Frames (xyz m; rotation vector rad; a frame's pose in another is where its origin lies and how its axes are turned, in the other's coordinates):
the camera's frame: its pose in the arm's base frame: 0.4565 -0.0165 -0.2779 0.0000 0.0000 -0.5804
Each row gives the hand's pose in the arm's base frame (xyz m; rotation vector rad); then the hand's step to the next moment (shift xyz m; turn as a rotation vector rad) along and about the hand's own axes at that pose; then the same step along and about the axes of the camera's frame.
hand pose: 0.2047 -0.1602 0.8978 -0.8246 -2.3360 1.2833
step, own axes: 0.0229 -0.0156 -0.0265 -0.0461 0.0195 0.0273
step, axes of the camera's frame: -0.0205 0.0166 0.0278 0.0436 -0.0178 -0.0321
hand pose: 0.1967 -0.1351 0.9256 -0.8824 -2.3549 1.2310
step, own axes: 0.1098 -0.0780 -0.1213 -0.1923 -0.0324 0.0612
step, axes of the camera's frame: -0.0990 0.0706 0.1344 0.1804 -0.0955 -0.0104
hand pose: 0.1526 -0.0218 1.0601 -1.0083 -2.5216 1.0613
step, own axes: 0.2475 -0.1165 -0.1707 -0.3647 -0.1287 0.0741
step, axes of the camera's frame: -0.2494 0.0765 0.1896 0.3350 -0.1989 0.0571
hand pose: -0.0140 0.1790 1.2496 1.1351 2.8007 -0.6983
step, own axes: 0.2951 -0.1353 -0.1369 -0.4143 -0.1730 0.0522
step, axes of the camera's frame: -0.3318 -0.0208 0.1167 0.3709 -0.2365 0.1041
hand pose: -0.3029 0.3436 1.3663 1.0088 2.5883 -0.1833
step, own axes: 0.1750 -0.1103 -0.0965 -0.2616 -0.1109 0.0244
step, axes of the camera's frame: -0.2135 -0.0772 0.0236 0.2308 -0.1505 0.0736
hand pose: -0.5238 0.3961 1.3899 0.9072 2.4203 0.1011
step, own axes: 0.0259 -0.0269 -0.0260 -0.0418 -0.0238 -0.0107
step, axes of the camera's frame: -0.0372 -0.0261 0.0031 0.0292 -0.0326 0.0226
